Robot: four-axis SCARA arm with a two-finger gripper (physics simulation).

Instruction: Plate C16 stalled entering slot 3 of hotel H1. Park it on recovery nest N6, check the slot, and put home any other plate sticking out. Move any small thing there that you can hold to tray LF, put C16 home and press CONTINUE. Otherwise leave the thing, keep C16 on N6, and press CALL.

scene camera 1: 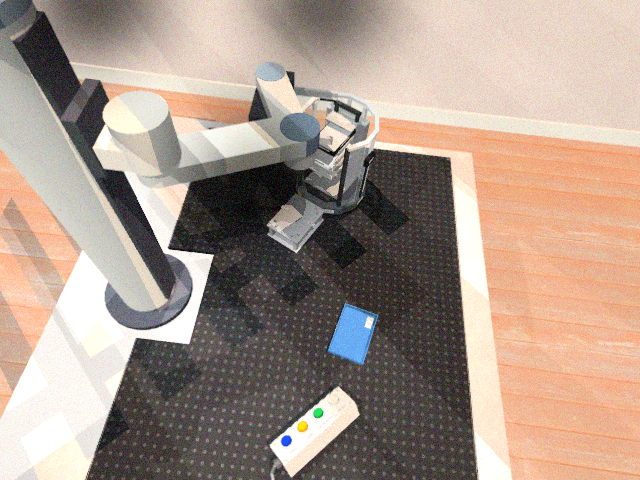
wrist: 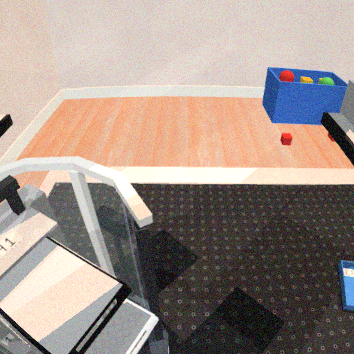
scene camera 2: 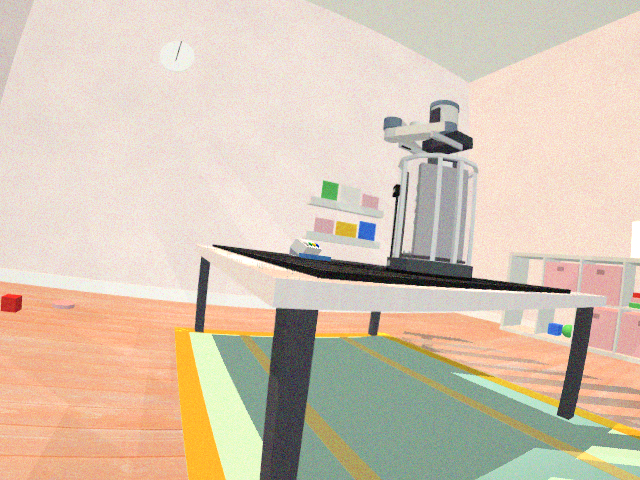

My gripper (scene camera 2: 414,139) holds nothing. Also in view: a clear plate (wrist: 130,321). I also see a white button box (scene camera 1: 339,409), a plate rack (scene camera 2: 434,219) and a blue plate (scene camera 1: 351,339).
My gripper shows as well in scene camera 1 (scene camera 1: 335,117). The plate rack also shows in the wrist view (wrist: 92,210).
